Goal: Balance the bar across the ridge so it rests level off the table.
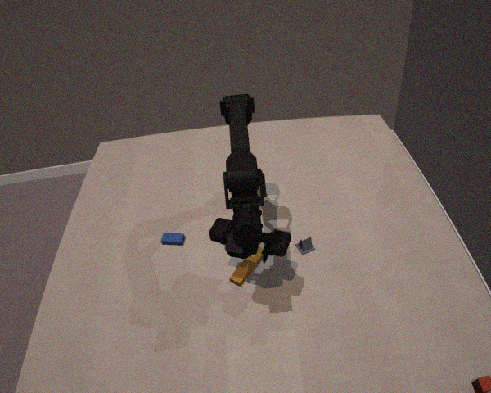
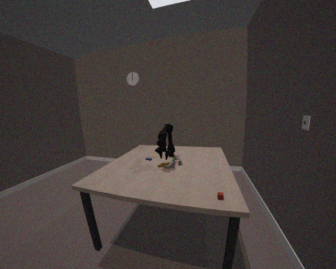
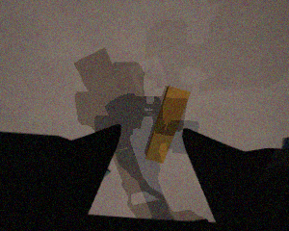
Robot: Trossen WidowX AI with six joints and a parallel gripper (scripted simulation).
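My gripper tip is now 70 mm above the yellow bar, 30 mm past it and 10 mm to the left of it. Round my gripper tip: blue oblong block 230 mm to the right, 150 mm behind, 70 mm below; small red cube 500 mm to the left, 420 mm ahead, 60 mm below.
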